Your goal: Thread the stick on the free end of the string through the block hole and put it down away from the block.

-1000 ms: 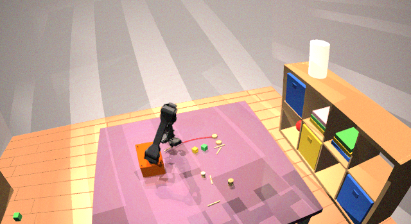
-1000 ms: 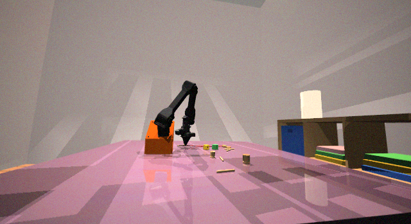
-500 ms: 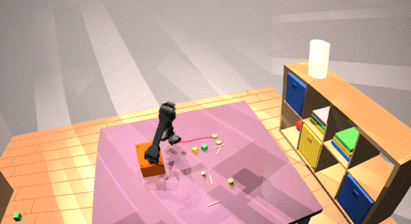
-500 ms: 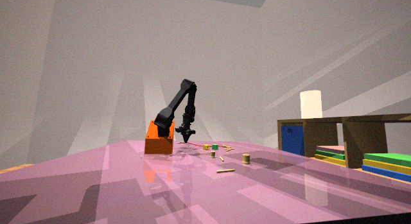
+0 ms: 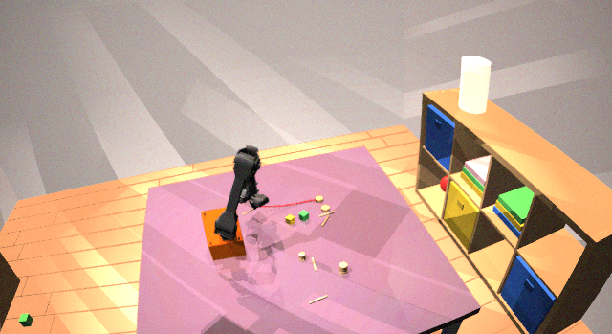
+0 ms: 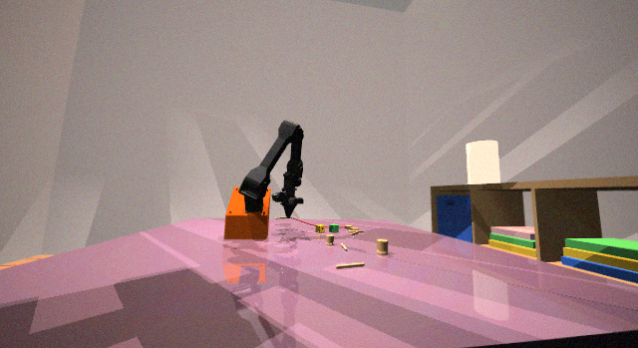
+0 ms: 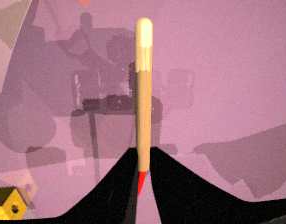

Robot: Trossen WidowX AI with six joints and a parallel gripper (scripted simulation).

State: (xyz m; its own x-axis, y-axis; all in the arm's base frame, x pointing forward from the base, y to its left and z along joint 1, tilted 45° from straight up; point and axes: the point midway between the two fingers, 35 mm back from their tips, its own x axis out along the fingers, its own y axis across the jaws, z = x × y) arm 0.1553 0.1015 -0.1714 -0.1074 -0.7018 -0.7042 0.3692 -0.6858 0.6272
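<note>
Right now my gripper tip is 1 cm past the thin wooden stick and 1 cm to the left of it. Also, from my gripper tip: green cube 20 cm ahead, 10 cm to the right, 4 cm below; yellow wooden block 14 cm ahead, 10 cm to the right, 4 cm below; round wooden button 32 cm ahead, 5 cm below.
</note>
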